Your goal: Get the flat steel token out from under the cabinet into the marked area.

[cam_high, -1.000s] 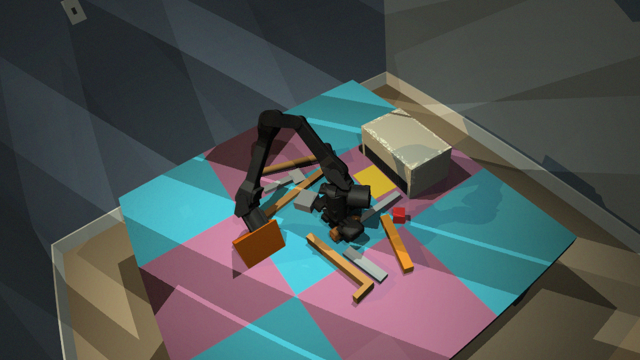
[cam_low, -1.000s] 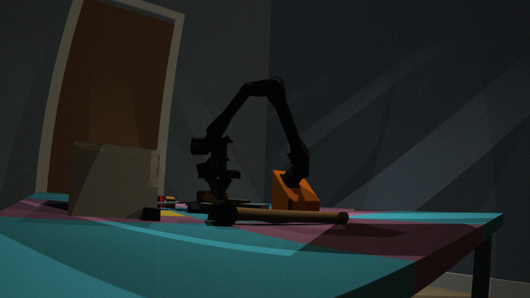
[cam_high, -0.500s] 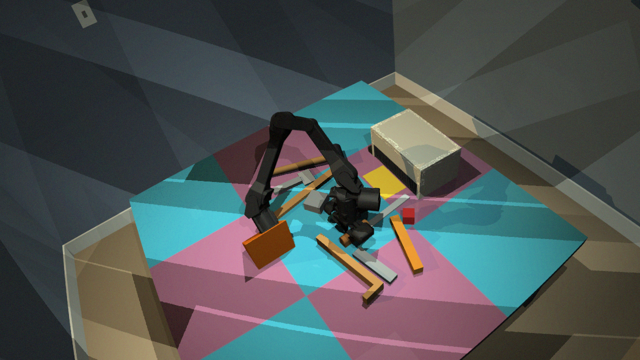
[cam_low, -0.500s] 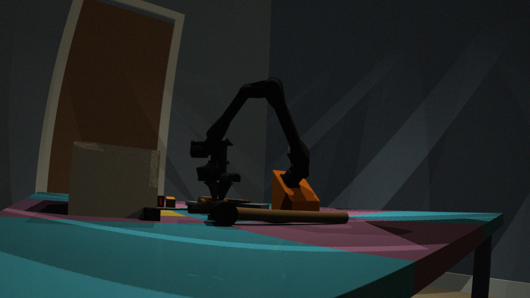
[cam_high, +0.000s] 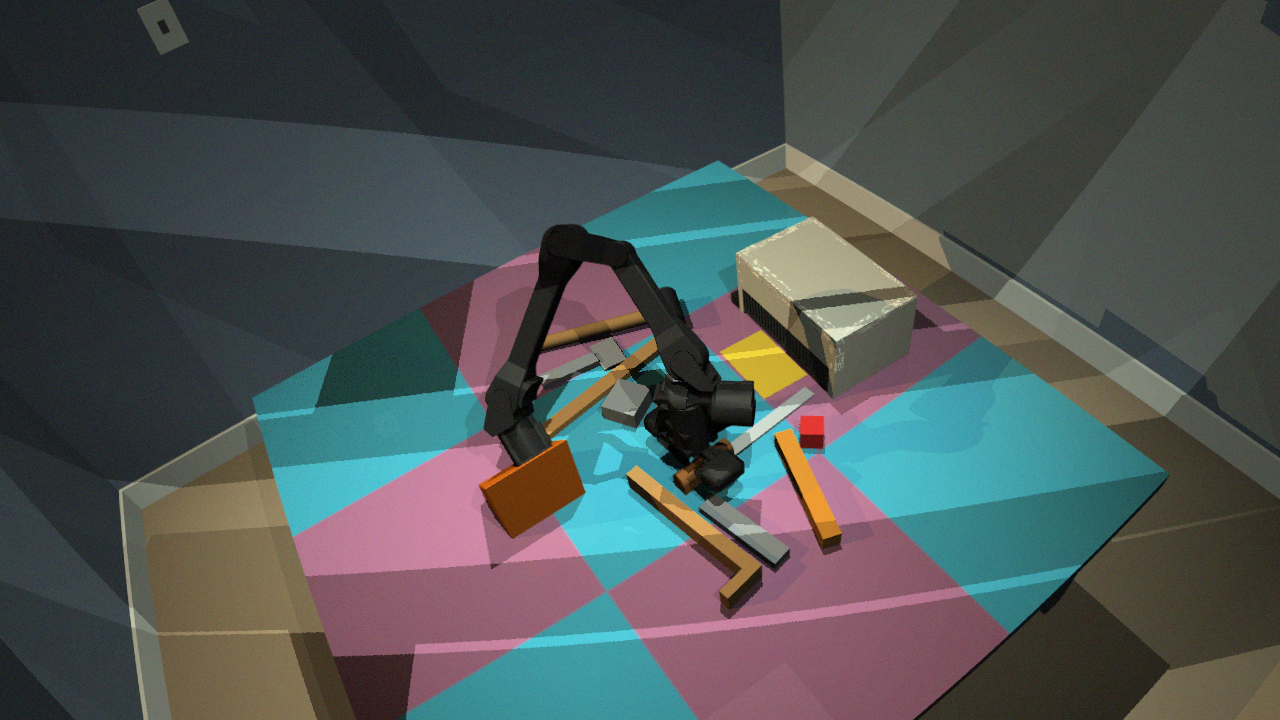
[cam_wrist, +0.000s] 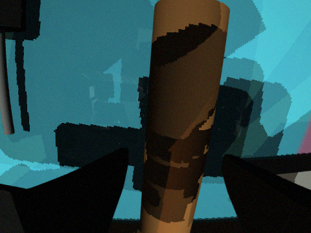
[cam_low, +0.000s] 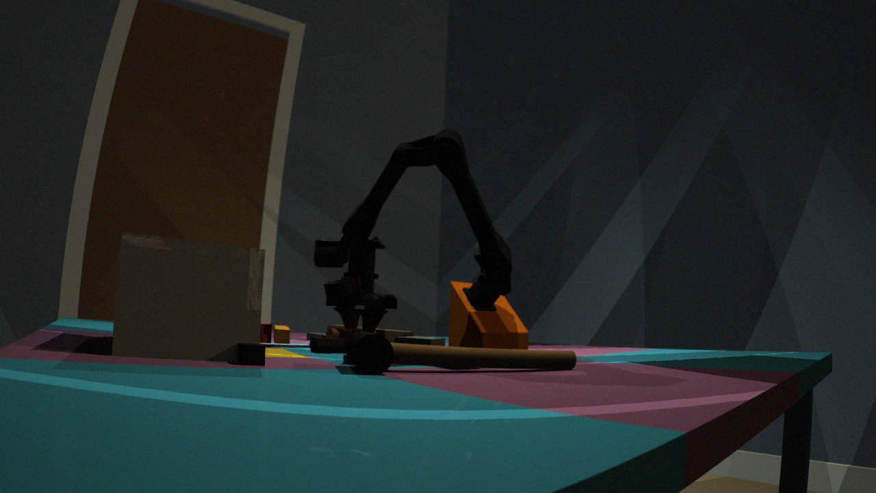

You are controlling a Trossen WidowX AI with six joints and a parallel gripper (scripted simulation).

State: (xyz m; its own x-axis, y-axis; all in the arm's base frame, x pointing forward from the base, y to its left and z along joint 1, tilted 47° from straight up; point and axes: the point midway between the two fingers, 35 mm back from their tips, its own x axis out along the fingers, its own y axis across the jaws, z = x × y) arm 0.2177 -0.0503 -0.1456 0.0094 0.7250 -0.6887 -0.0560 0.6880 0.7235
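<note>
Right now my gripper tip is 130 mm short of the small grey cube, 70 mm to the right of it and 10 mm above it. Round my gripper tip: orange bar 140 mm to the right, 120 mm ahead; then grey bar 130 mm to the right, 10 mm behind; then screwdriver 100 mm to the left, 70 mm ahead.
</note>
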